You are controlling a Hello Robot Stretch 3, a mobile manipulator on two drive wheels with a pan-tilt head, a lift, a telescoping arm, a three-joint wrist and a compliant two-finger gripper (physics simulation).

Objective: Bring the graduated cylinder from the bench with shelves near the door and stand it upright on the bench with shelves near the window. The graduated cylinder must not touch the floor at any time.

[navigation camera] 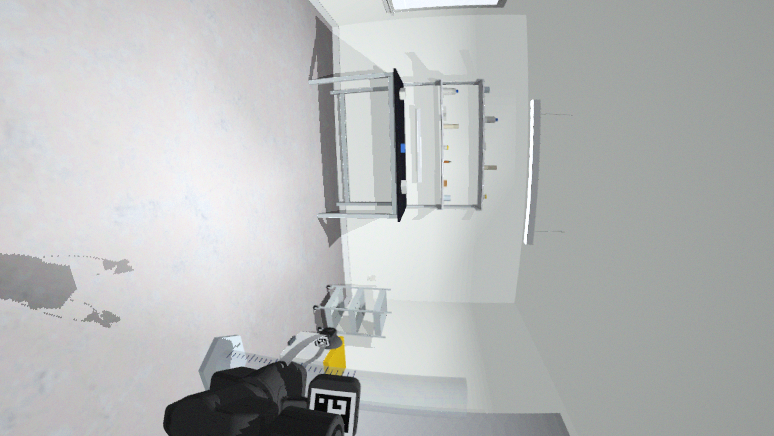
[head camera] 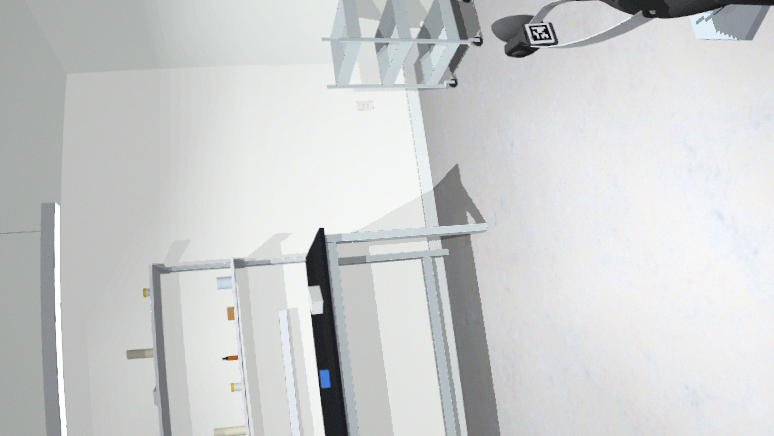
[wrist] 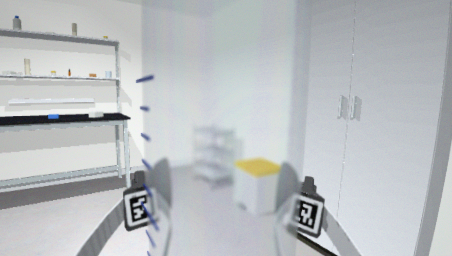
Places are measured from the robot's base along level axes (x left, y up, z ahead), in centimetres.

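Pixels of known places: gripper, fingertip midpoint: [navigation camera: 330, 368].
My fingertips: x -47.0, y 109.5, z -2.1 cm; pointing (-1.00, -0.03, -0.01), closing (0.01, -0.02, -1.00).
Behind a point stands the place of what it marks.
The graduated cylinder [navigation camera: 414, 392] @(x -34.0, y 123.7, z -1.3 cm) [wrist: 225, 95] is a tall clear tube with blue marks; it stands upright in the air, and its pale base [head camera: 728, 22] @(x -35.0, y 98.2, z 0.7 cm) also shows in the head view. My gripper [navigation camera: 324, 357] @(x -47.0, y 109.6, z -2.1 cm) [wrist: 224, 178] @(x -47.0, y 109.6, z -2.1 cm) is shut on the tube, with one finger on each side of it in the wrist view. In the head view one fingertip [head camera: 514, 32] @(x -43.9, y 110.5, z 2.7 cm) shows at the upper right. The bench with shelves near the window [head camera: 324, 341] @(x -263.6, y 91.5, z 162.0 cm) [navigation camera: 401, 173] @(x -265.9, y 91.5, z 154.6 cm) [wrist: 15, 120] has a black top and stands across the room, well apart from the cylinder. The bench near the door does not show.
A blue item [head camera: 324, 378] @(x -250.1, y 94.1, z 176.0 cm) and white items [head camera: 315, 299] [navigation camera: 402, 93] sit on the bench top, with bottles and jars on its shelves. The window [navigation camera: 446, 4] @(x -183.8, y 144.8, z 330.6 cm) is beyond it. A wheeled cart [head camera: 379, 85] @(x -326.9, y 47.9, z 38.1 cm), a yellow-topped bin [wrist: 256, 192] and a tall cabinet [wrist: 390, 150] also show.
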